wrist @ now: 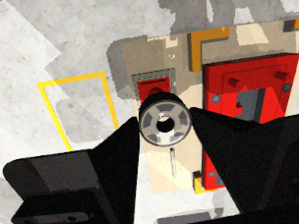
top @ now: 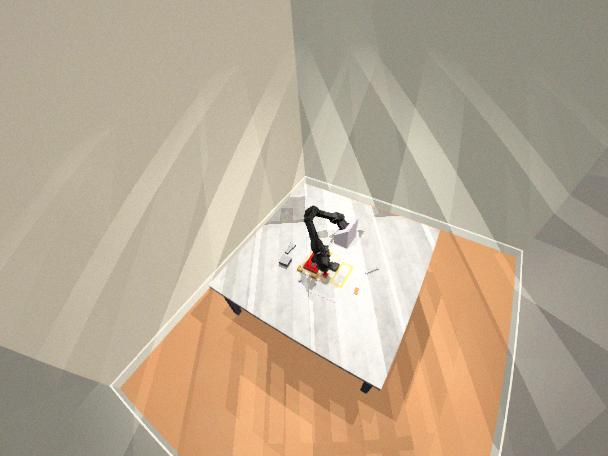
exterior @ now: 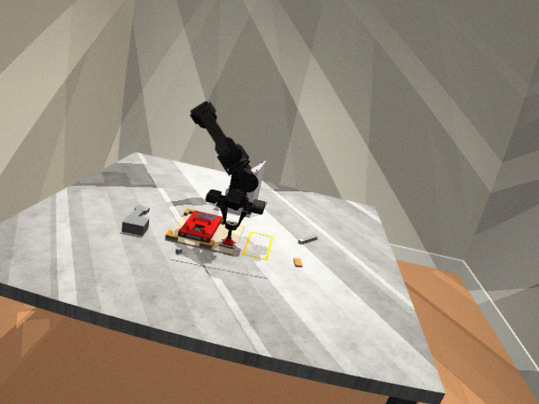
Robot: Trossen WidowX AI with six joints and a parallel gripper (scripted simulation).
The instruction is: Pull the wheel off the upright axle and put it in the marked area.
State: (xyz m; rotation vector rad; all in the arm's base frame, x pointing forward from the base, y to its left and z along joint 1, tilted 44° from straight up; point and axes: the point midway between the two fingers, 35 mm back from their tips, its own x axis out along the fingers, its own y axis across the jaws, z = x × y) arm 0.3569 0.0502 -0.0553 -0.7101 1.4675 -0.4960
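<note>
Now: gripper tip 40 mm above the axle. The rest, counted from my gripper tip: wheel right at my gripper tip; long thin strip 150 mm ahead, 20 mm to the left, 70 mm below; brown block 20 mm behind, 240 mm to the left, 70 mm below.
</note>
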